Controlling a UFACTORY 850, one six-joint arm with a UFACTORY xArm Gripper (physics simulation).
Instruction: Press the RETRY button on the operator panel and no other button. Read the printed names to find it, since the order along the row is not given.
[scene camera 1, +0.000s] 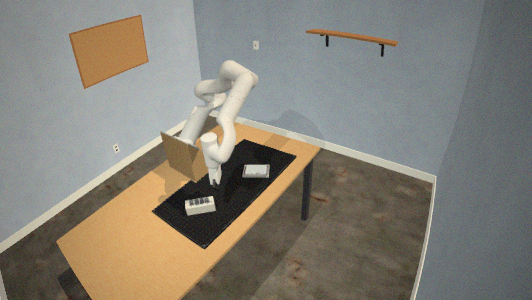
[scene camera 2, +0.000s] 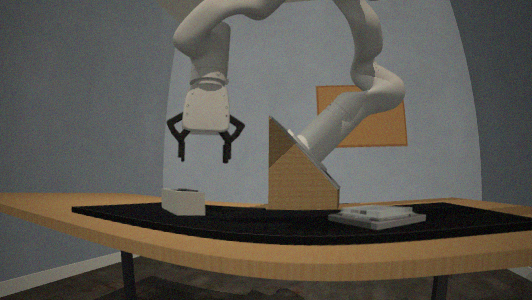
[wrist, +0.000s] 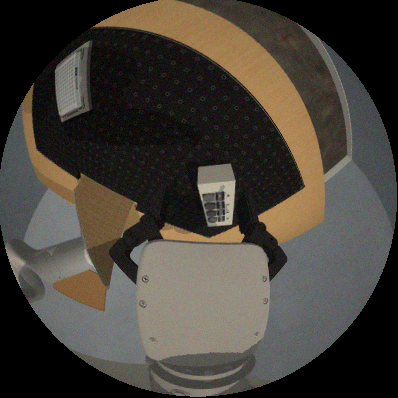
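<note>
The operator panel (scene camera 1: 200, 208) (scene camera 2: 184, 202) (wrist: 216, 175) is a white box on the black mat (scene camera 1: 205, 234) (scene camera 2: 275, 231) (wrist: 165, 107). Its upper face carries a row of several dark buttons (wrist: 210, 205) with small print beside them. The printed names are too small and blurred to read, so I cannot tell which button is RETRY. My gripper (scene camera 1: 215, 184) (scene camera 2: 204, 160) (wrist: 204, 194) is open and empty. It points down and hangs well above the panel in scene camera 2, apart from it. In the wrist view the panel shows between the two black fingers.
A flat pale grey device (scene camera 1: 256, 171) (scene camera 2: 377, 215) (wrist: 73, 85) lies on the mat at the far side from the panel. A wedge-shaped wooden stand (scene camera 1: 181, 159) (scene camera 2: 305, 186) (wrist: 106, 212) at the arm's base rises beside the mat. The wooden table (scene camera 1: 125, 235) extends past the mat.
</note>
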